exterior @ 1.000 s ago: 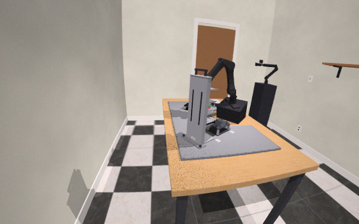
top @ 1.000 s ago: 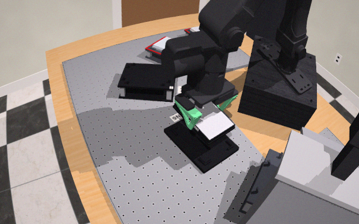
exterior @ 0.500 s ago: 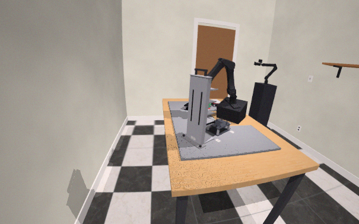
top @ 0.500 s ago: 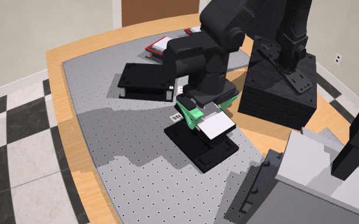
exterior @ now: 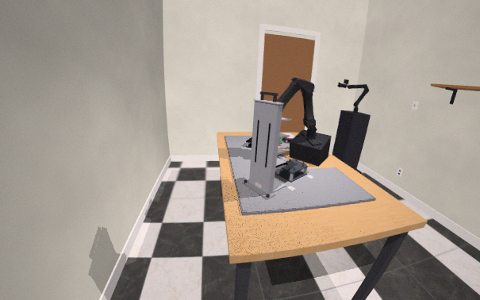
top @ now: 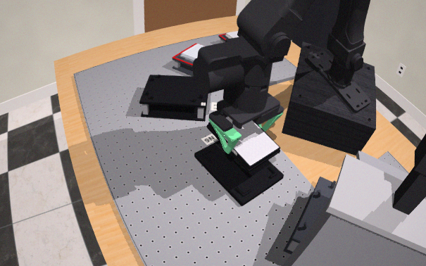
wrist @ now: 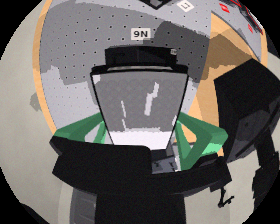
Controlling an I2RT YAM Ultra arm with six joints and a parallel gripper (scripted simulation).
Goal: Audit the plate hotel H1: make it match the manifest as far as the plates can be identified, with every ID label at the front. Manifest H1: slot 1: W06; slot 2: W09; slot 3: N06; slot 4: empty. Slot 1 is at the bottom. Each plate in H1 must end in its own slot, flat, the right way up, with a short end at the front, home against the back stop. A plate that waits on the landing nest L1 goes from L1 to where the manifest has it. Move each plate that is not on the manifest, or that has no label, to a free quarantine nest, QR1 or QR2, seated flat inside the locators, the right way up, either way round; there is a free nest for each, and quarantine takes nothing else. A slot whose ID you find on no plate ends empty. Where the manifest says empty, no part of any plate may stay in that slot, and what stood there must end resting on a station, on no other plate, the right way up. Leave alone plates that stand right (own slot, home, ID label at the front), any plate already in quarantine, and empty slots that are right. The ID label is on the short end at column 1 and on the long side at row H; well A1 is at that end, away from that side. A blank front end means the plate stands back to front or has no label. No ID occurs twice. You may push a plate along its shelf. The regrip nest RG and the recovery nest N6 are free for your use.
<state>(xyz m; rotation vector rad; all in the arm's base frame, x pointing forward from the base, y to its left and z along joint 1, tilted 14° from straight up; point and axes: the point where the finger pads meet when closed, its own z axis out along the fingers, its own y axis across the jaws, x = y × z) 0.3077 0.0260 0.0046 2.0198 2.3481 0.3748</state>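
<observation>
My hand is 8 cm above the flat black nest N6. Also, from my hand: tag L1 (20 cm to the right, 9 cm below, 5 cm behind); black landing nest L1 (26 cm to the right, 4 cm below, 4 cm ahead); N6 tag (10 cm to the right, 9 cm below, 2 cm ahead).
</observation>
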